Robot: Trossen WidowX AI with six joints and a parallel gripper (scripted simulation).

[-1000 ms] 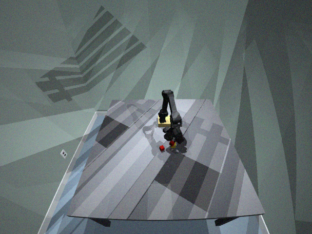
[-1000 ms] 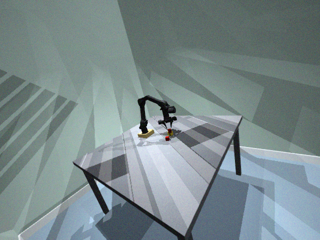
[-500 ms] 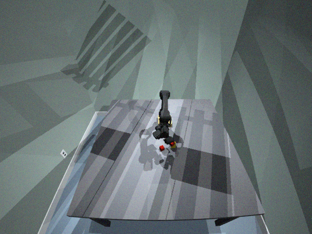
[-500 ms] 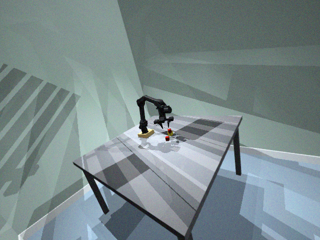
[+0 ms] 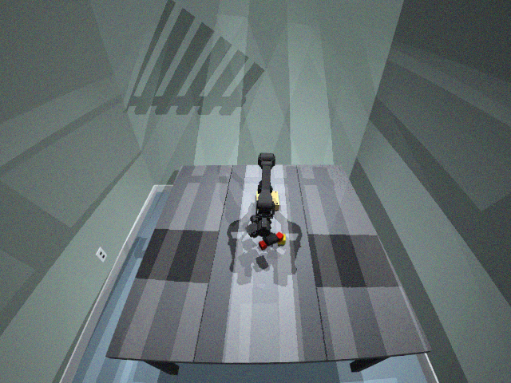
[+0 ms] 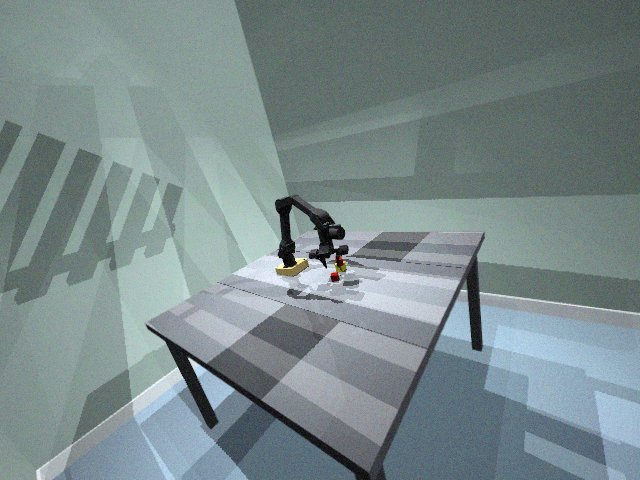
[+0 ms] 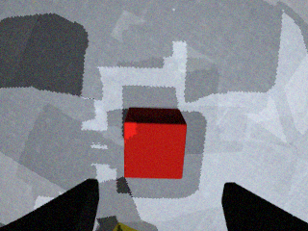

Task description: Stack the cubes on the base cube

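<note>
My gripper tip is now 10 mm past the yellow base cube, 100 mm to the right of it and 50 mm above it.
</note>
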